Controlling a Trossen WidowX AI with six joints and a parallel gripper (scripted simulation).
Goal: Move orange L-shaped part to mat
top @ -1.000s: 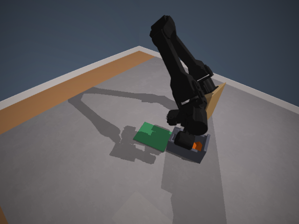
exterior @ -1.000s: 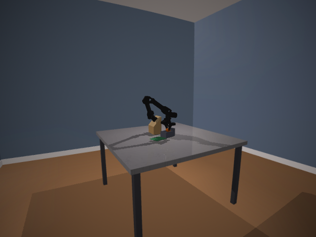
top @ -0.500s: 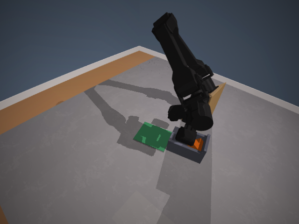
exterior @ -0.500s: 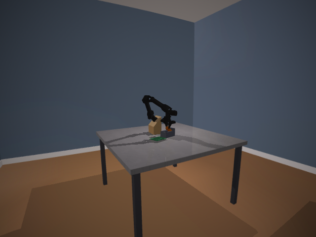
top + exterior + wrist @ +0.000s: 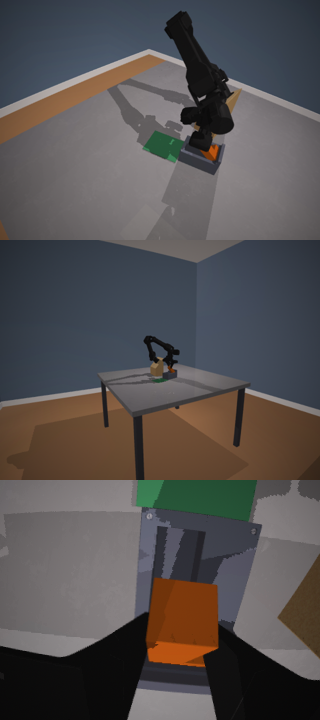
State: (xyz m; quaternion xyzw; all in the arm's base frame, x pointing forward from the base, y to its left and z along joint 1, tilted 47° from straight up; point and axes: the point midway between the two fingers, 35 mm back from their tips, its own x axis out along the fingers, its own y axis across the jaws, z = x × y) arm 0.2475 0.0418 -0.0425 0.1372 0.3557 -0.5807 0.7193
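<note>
The green mat lies 40 mm ahead of my gripper tip, 140 mm to the right of it and 130 mm below it. Round my gripper tip: orange L-shaped part: 30 mm behind, 30 mm to the left, 30 mm below.
</note>
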